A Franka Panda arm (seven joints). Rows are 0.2 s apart.
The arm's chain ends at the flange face. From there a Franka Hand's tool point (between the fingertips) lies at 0.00 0.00 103.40 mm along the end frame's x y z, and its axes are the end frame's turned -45 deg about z.
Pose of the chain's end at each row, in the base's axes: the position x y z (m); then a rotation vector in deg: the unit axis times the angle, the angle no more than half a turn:
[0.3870 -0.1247 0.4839 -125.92 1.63 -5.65]
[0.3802 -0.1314 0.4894 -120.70 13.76 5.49]
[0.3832 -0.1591 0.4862 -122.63 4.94 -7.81]
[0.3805 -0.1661 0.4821 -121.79 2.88 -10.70]
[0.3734 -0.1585 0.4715 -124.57 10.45 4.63]
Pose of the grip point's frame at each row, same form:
[0.3954 -0.0413 0.4234 -119.65 -47.75 -30.45]
[0.3831 -0.0432 0.4355 -117.92 -33.81 -21.14]
[0.3968 -0.0730 0.4306 -118.22 -43.48 -33.64]
[0.3964 -0.0794 0.4281 -117.05 -45.27 -36.75]
[0.3745 -0.0737 0.4123 -120.30 -38.40 -20.80]

